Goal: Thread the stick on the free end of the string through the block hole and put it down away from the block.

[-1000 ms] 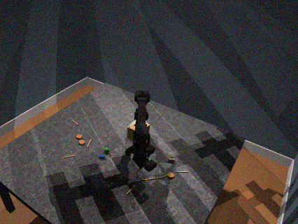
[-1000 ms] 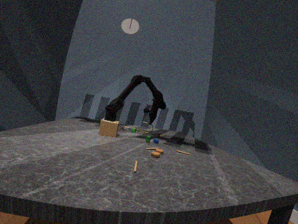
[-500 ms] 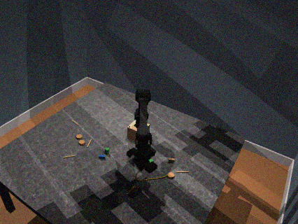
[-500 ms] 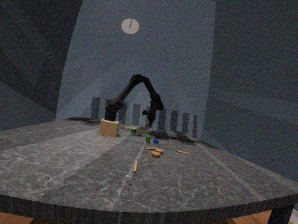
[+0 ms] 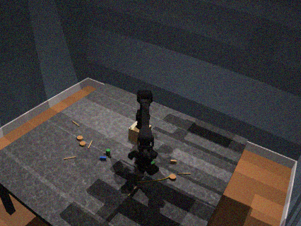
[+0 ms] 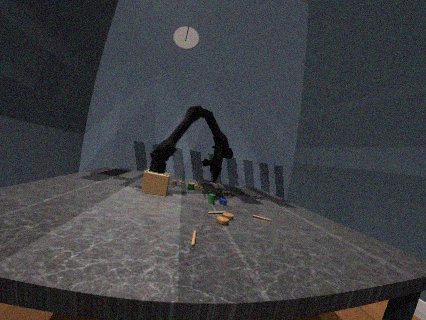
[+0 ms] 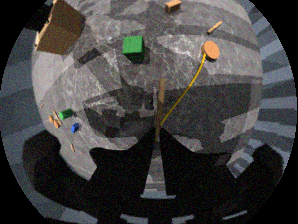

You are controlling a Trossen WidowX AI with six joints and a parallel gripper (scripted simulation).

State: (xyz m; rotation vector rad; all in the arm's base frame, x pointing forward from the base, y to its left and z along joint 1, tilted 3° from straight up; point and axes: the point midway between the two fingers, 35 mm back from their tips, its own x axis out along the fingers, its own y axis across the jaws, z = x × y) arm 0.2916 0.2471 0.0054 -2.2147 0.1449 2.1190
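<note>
The green block is 13 cm behind my gripper tip, 4 cm below it and 3 cm to the right of it. Also, from my gripper tip: round wooden button: 14 cm behind, 12 cm to the left, 5 cm below; then small wooden piece: 24 cm behind, 5 cm to the left, 5 cm below; then thin wooden stick: 1 cm behind.
</note>
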